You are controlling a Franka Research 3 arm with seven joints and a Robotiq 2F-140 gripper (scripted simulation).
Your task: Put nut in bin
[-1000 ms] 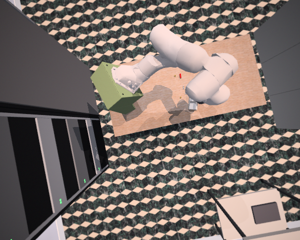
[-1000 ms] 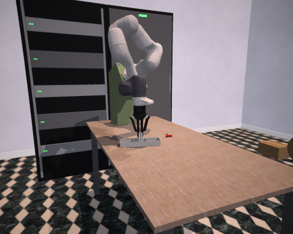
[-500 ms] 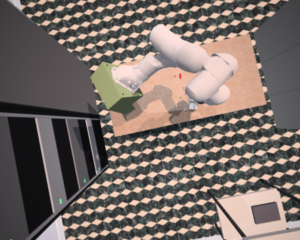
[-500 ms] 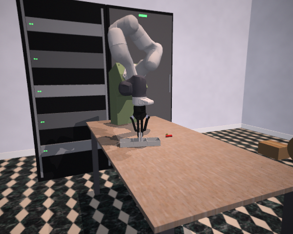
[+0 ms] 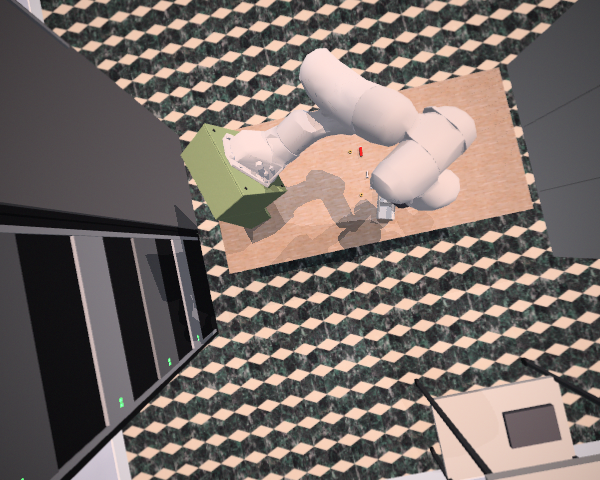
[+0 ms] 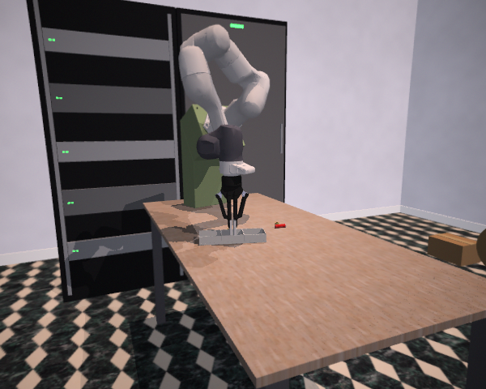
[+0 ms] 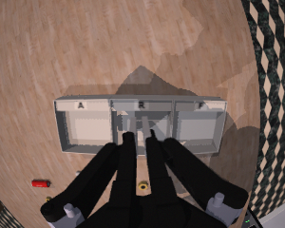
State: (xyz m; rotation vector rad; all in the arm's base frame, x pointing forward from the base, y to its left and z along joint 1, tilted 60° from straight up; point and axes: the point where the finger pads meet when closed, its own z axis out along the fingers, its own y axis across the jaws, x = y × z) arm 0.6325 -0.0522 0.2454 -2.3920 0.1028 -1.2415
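Now: the grey three-compartment bin tray 30 mm below my hand. The rest, counted from my hand: silver nut: 80 mm behind, 50 mm below, 30 mm to the left; red cylinder: 200 mm to the left, 180 mm behind, 40 mm below; silver bolt: 120 mm behind, 80 mm to the left, 40 mm below.
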